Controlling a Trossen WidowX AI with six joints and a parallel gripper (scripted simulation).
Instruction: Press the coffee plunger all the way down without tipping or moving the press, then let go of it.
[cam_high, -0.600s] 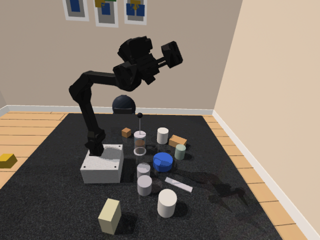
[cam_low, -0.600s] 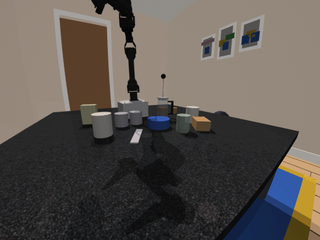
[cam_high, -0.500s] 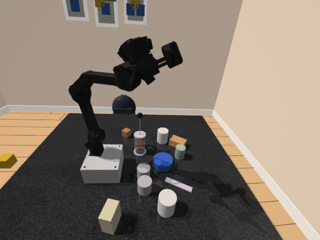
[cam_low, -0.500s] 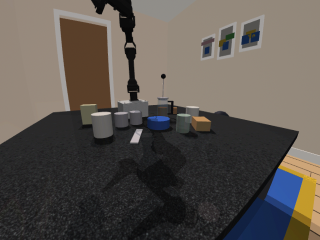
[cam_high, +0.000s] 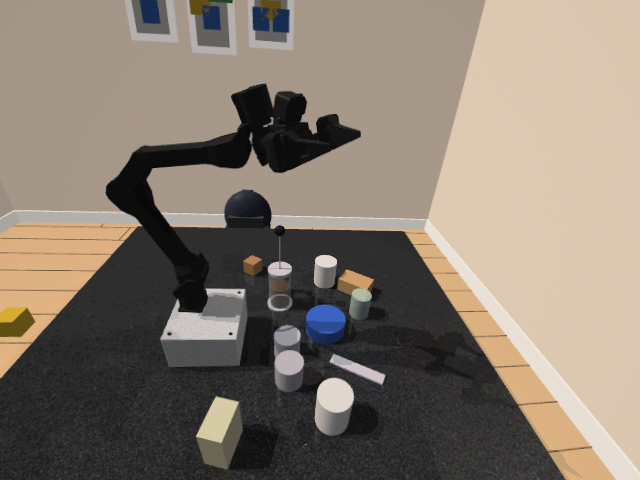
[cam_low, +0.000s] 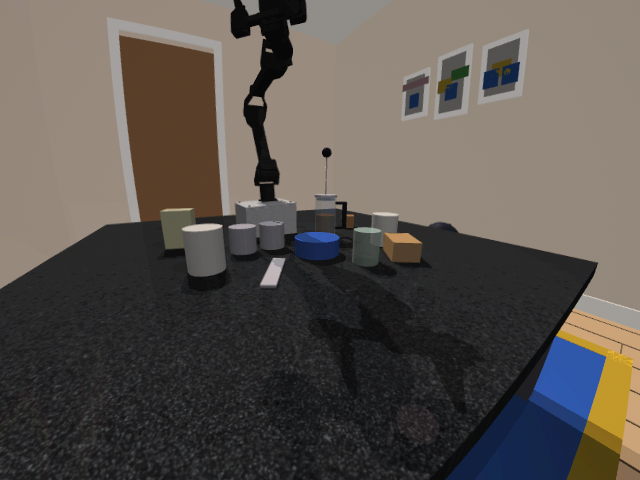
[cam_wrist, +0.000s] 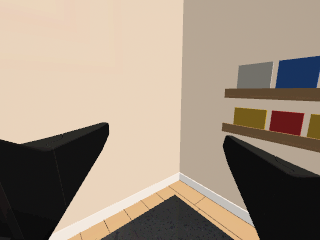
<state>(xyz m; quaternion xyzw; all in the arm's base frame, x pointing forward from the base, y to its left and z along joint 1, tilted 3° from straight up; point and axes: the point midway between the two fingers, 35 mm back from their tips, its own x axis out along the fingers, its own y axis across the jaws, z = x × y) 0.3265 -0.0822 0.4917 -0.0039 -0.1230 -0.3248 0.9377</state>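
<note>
Now: the coffee press 120 mm behind my gripper tip, 280 mm to the left of it and 460 mm below it. Round my gripper tip: blue disc 20 mm ahead, 150 mm to the left, 580 mm below; white bar 100 mm ahead, 10 mm to the left, 600 mm below; cream block 210 mm behind, 180 mm to the right, 550 mm below.
</note>
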